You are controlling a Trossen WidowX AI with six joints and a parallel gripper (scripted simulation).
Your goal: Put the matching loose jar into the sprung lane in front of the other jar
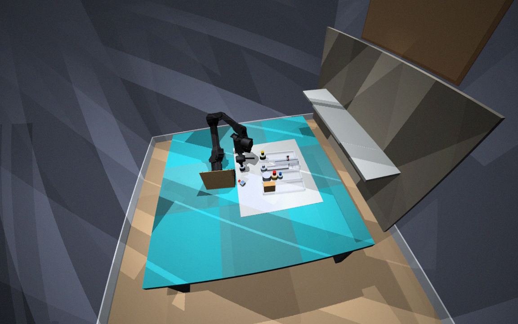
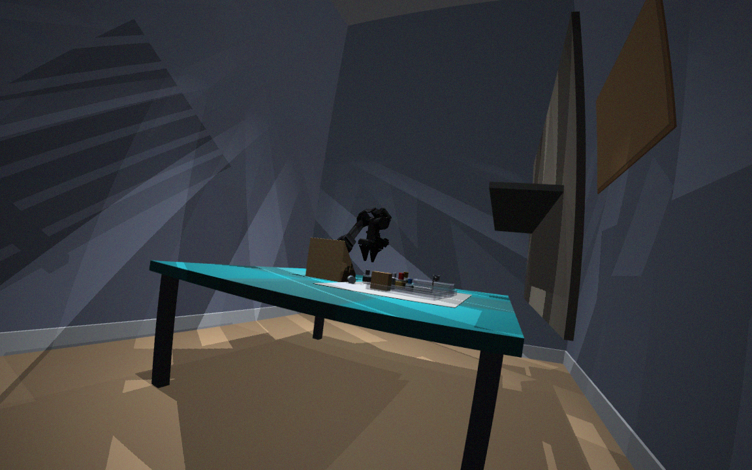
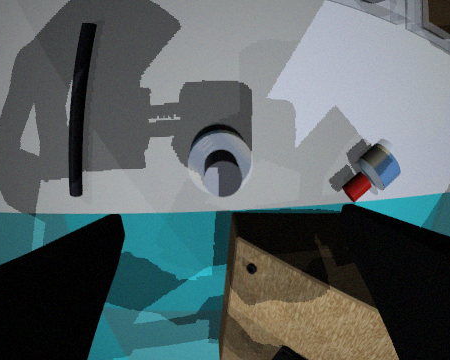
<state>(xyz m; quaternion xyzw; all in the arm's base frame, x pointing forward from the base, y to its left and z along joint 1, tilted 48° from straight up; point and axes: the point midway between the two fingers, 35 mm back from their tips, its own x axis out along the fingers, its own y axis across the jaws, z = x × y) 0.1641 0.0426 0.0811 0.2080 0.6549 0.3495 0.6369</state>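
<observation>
The grey can is 180 mm ahead of my gripper tip, 100 mm to the right of it and 80 mm below it. Round my gripper tip: black rod (120 mm to the left, 100 mm below, 20 mm ahead); brown block (190 mm to the right, 190 mm ahead, 70 mm below); grey pusher plate (270 mm ahead, 60 mm below, 20 mm to the left).
</observation>
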